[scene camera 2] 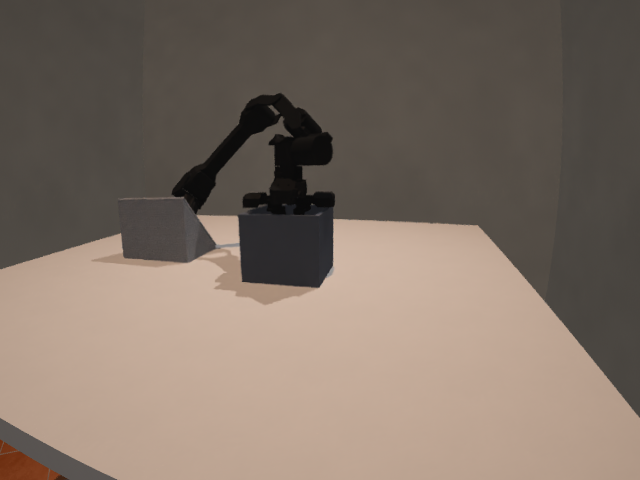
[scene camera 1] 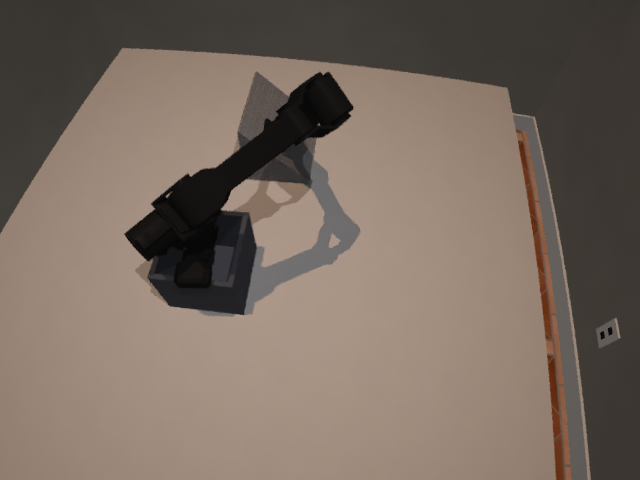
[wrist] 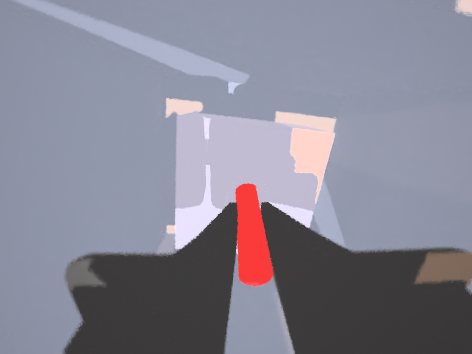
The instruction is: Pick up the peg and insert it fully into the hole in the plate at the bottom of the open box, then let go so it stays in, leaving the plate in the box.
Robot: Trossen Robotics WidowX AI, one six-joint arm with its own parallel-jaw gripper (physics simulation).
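Seen in the pictures: gripper, fingertip midpoint: (scene camera 1: 207, 260) (wrist: 248, 209); arm's base, origin of the base link: (scene camera 2: 179, 218).
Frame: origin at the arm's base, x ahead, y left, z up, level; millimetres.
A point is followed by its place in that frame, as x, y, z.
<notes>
A red peg (wrist: 253, 235) @(324, -107, -4) stands between the fingers of my gripper (wrist: 248, 209) @(324, -106, -29) in the wrist view, its far end pointing down to the plate. My gripper is shut on the peg and reaches down into the open box (scene camera 1: 201, 297) @(404, -105, -28) (scene camera 2: 281, 248) @(326, -188, -26). The pale, roughly square plate (wrist: 240, 150) @(330, -137, -43) (scene camera 1: 223, 263) @(321, -77, -43) lies at the bottom of the box. The peg's far end appears over the plate. The hole does not show, and whether the peg's tip is in it cannot be told. The peg does not show in the two scene views.
The box's dark walls surround my fingers closely. A grey wedge-shaped block (scene camera 1: 258, 105) @(-56, -40, 43) (scene camera 2: 152, 229) @(-47, -67, -18) stands on the pale table (scene camera 1: 361, 335) @(442, 208, -100) (scene camera 2: 330, 361) @(450, -459, -100) beside the arm, near the box. My forearm passes above part of the block in scene camera 1.
</notes>
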